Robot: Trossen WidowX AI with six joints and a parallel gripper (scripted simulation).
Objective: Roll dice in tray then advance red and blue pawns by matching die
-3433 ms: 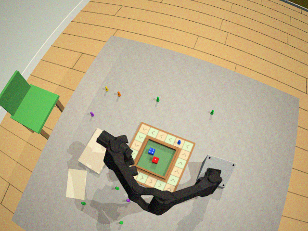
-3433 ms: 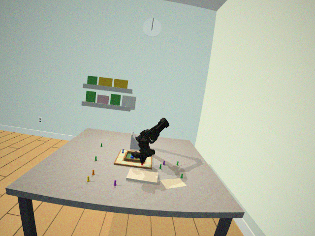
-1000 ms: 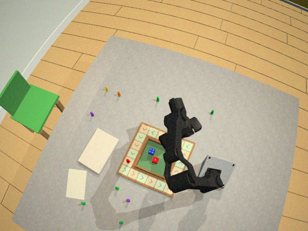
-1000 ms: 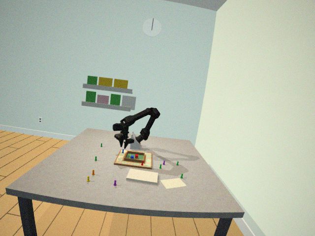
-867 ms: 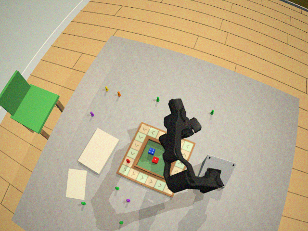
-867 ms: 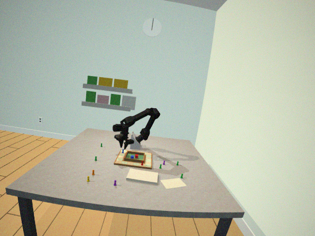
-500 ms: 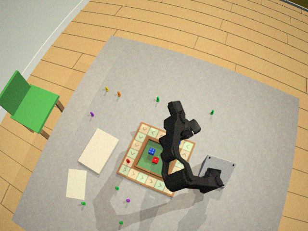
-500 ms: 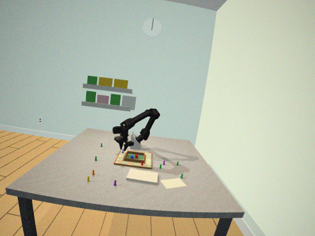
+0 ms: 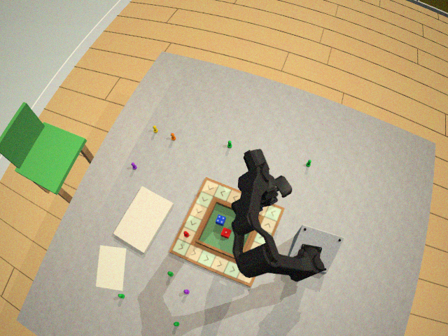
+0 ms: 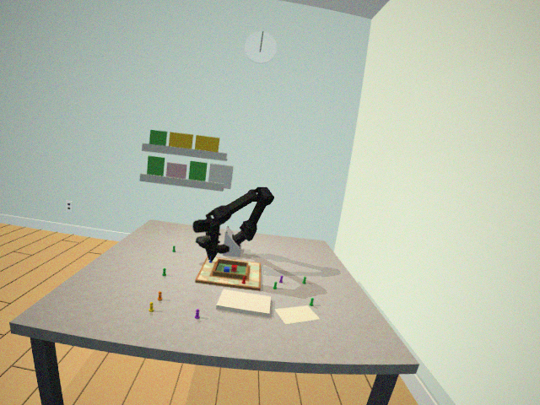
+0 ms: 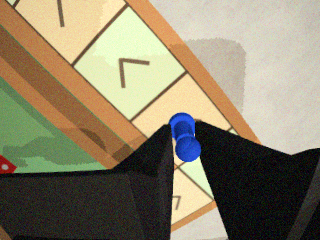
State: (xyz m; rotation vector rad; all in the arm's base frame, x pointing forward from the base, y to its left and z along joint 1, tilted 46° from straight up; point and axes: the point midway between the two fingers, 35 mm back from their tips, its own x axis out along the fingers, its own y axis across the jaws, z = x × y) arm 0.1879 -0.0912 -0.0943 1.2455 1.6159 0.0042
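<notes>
Right now the blue die is 11 cm ahead of my gripper tip and 8 cm to the left of it. Round my gripper tip: green tray 8 cm ahead, 10 cm to the left, 2 cm below; red pawn 20 cm ahead, 15 cm to the left; blue pawn right at my gripper tip.
</notes>
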